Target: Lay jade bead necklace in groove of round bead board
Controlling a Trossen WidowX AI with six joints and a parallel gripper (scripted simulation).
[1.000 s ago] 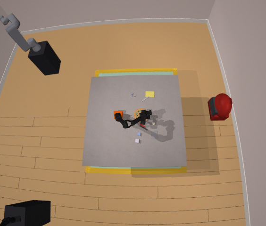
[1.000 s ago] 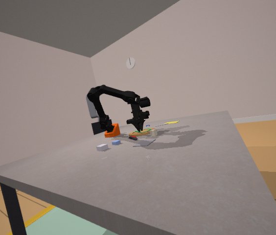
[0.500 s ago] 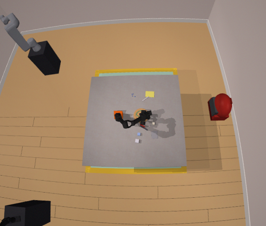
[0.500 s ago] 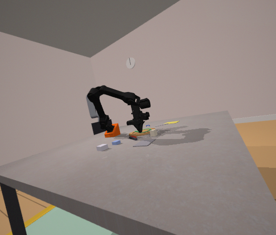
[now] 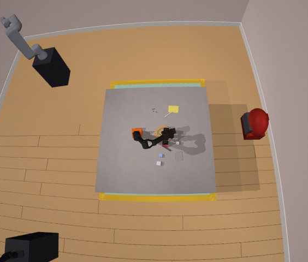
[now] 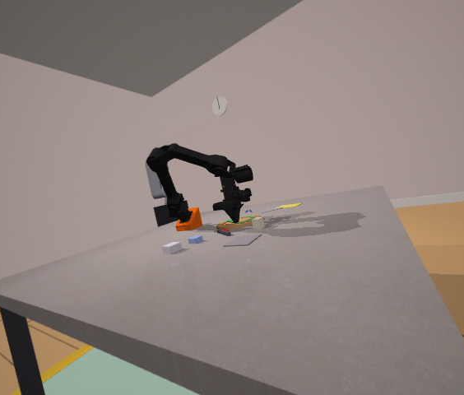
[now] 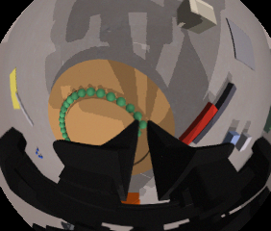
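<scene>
My gripper tip is now 60 mm to the right of the round wooden bead board, 20 mm past it and 10 mm above it. Also, from my gripper tip: beige cube (120 mm ahead, 70 mm to the right); then red-handled tool (100 mm to the right, 10 mm below, 10 mm behind); then blue block (190 mm to the right, 70 mm behind, 10 mm below).
</scene>
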